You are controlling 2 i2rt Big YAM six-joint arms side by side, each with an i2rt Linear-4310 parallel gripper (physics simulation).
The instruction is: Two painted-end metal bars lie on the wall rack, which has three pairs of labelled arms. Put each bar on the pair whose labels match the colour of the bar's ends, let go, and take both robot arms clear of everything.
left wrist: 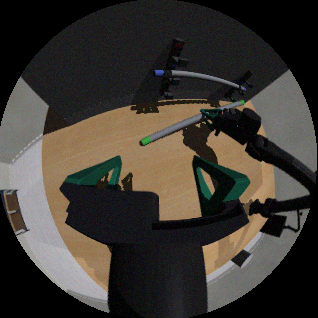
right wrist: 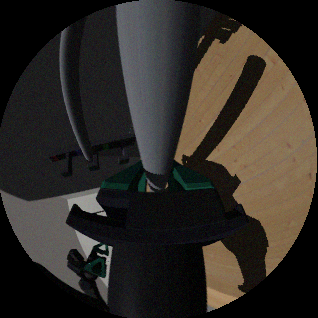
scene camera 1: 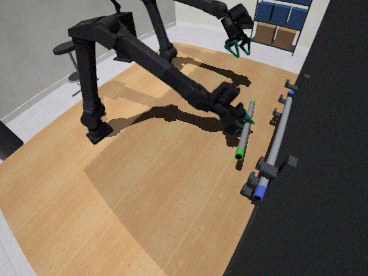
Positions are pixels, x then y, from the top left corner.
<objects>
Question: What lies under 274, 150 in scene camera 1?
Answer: A blue-ended bar.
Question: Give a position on a green-ended bar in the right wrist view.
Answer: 157, 52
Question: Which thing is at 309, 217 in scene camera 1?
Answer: A wall panel.
</objects>
